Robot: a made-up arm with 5 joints.
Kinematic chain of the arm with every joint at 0, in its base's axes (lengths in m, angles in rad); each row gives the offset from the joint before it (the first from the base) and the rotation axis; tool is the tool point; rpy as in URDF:
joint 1: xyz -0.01 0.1 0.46 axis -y
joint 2: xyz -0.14 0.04 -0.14 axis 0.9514 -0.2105 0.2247
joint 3: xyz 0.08 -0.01 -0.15 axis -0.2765 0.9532 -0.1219
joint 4: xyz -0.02 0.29 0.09 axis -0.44 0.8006 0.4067
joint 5: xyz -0.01 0.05 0 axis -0.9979 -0.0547 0.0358
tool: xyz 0.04 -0.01 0.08 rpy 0 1.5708 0
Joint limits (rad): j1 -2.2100..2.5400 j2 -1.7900..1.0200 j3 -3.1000..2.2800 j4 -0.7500..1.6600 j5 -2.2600..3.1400
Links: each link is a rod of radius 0.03 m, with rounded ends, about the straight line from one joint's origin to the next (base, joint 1, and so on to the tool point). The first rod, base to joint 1, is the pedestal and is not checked.
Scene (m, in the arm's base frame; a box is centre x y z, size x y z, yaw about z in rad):
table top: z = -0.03
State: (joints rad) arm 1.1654 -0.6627 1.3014 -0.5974 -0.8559
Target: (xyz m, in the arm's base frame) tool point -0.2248 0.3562 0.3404
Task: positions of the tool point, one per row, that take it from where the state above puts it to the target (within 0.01 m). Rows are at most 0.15 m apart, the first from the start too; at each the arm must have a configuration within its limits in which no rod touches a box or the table.
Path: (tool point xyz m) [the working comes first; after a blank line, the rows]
Joints at the target: -0.6412 -0.3037 -0.2079 -0.7500 -0.9413
Straight joint move there: clear.

1: 0.3465 0.2458 0.2260
2: 0.2479 0.2815 0.1703
3: 0.1377 0.3109 0.1452
4: 0.0261 0.3329 0.1527
5: -0.0769 0.3476 0.1913
6: -0.1626 0.3550 0.2562
7: -0.2248 0.3562 0.3404

